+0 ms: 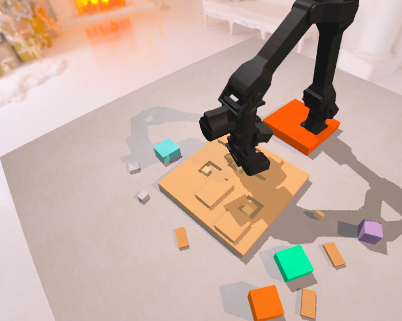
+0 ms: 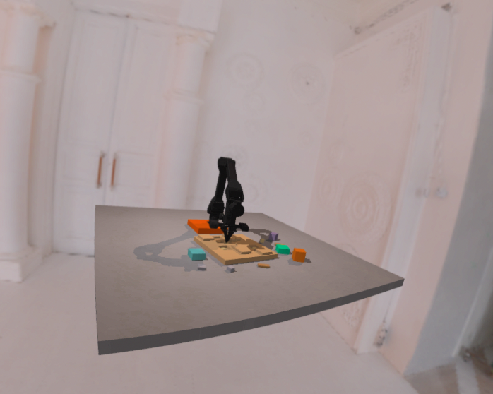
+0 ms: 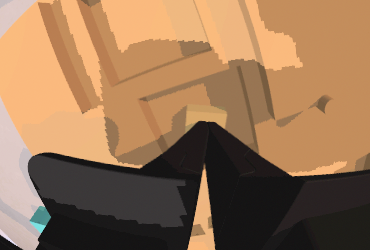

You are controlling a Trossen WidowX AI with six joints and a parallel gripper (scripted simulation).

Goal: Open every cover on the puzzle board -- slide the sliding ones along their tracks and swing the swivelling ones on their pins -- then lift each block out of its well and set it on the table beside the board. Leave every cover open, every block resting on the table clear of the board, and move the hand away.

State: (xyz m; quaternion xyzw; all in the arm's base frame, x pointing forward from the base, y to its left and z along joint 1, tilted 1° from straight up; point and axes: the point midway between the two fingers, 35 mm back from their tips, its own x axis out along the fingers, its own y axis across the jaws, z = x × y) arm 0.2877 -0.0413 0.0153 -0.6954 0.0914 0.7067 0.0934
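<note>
My gripper tip is now 9 cm past the purple cube and 34 cm to the right of it. The rest, counted from my gripper tip: orange block 21 cm ahead, 29 cm to the left, 1 cm above; cyan block 12 cm ahead, 19 cm to the right, 1 cm below; green block 10 cm ahead, 27 cm to the left, 1 cm below.
</note>
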